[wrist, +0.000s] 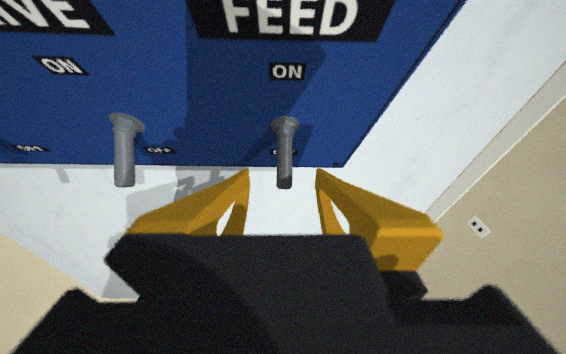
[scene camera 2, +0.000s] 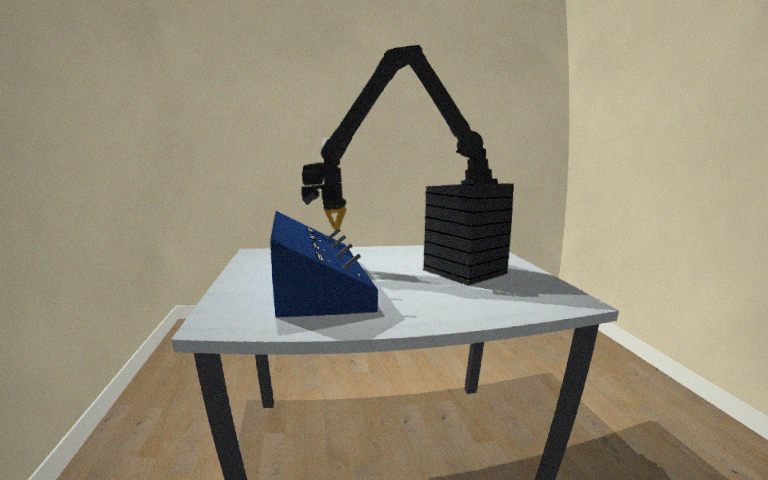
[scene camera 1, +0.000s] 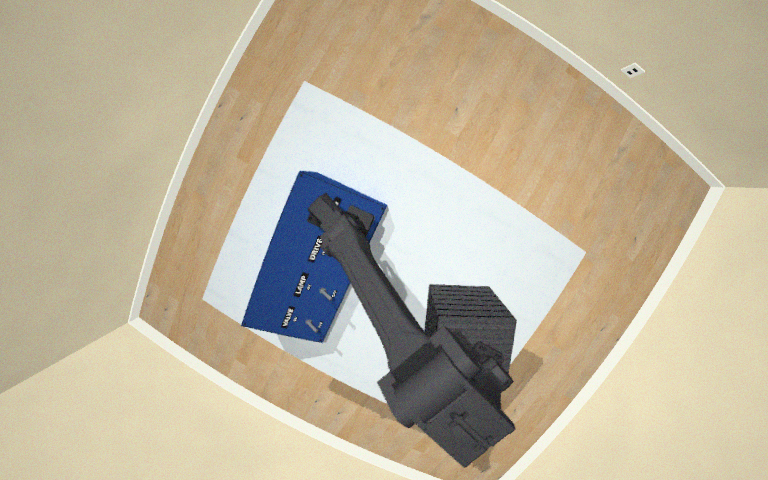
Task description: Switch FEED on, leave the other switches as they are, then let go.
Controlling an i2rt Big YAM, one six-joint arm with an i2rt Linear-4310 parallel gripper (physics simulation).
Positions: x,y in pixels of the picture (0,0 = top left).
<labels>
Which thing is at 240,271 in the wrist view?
My gripper.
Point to a drive lever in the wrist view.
124,164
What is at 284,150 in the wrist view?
A feed lever.
</labels>
